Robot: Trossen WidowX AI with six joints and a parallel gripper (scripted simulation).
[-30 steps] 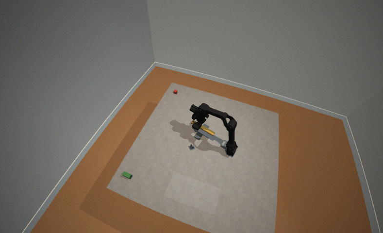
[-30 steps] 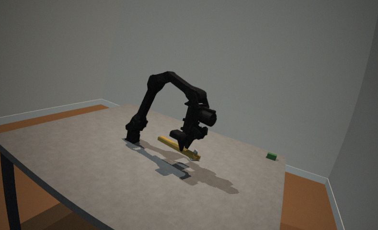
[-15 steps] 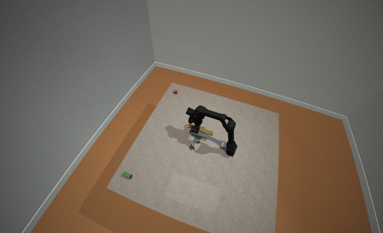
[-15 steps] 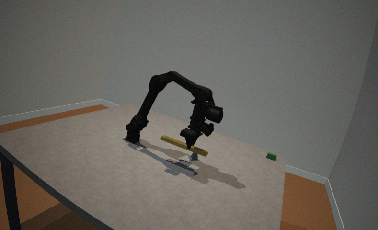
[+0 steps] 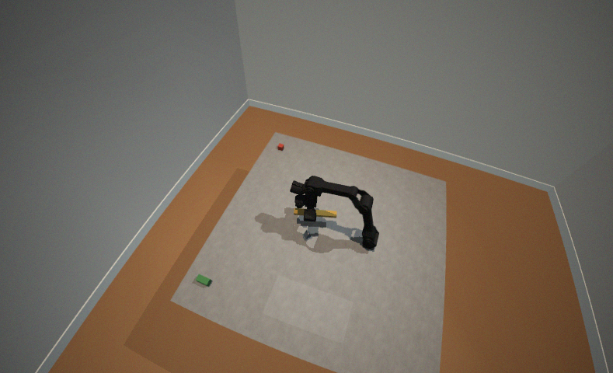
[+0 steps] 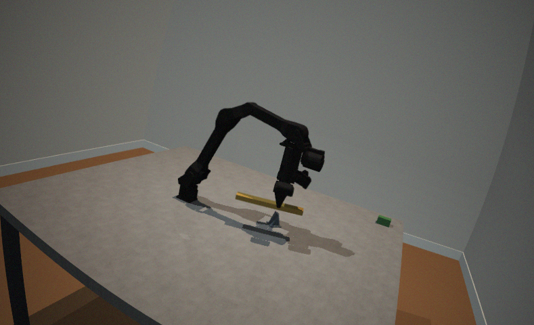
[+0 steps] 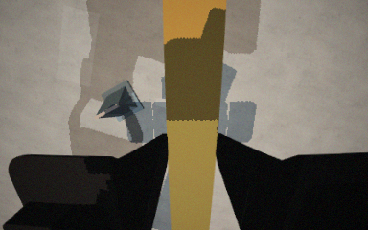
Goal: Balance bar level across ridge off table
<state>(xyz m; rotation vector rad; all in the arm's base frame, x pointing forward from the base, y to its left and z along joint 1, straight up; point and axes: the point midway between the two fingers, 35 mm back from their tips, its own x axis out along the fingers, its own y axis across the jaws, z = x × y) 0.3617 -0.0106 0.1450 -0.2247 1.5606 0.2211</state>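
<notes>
My gripper tip is now 30 mm past the yellow bar and 10 mm to the left of it. From my gripper tip the other things lie so: green block 510 mm to the left, 380 mm ahead, 90 mm below; small red cube 490 mm to the right, 380 mm ahead, 90 mm below.
</notes>
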